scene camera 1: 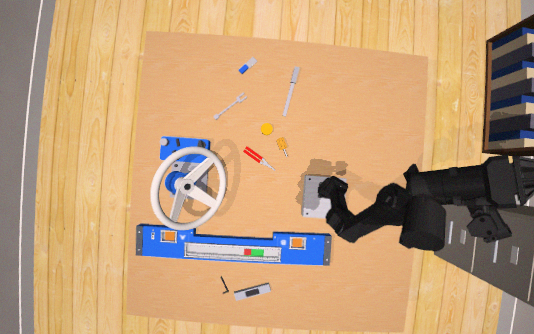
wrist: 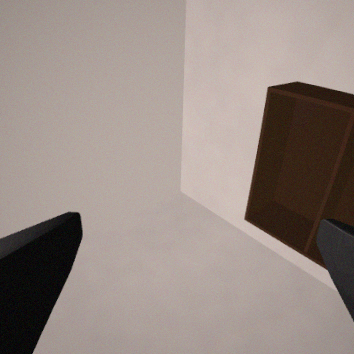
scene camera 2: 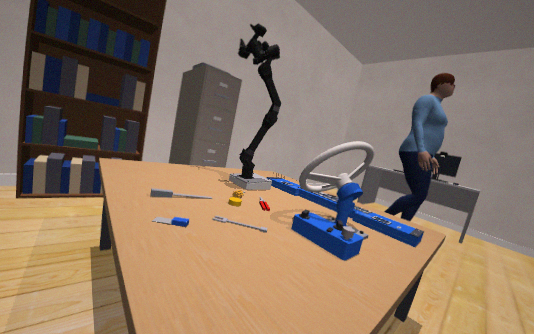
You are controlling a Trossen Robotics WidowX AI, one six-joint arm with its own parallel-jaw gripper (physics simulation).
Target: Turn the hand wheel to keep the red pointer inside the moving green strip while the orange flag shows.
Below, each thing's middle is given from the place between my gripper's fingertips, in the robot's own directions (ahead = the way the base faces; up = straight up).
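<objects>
White hand wheel [scene camera 1: 184,186]: my gripper 600 mm above it, 630 mm short of it, 140 mm to the right of it.
</objects>
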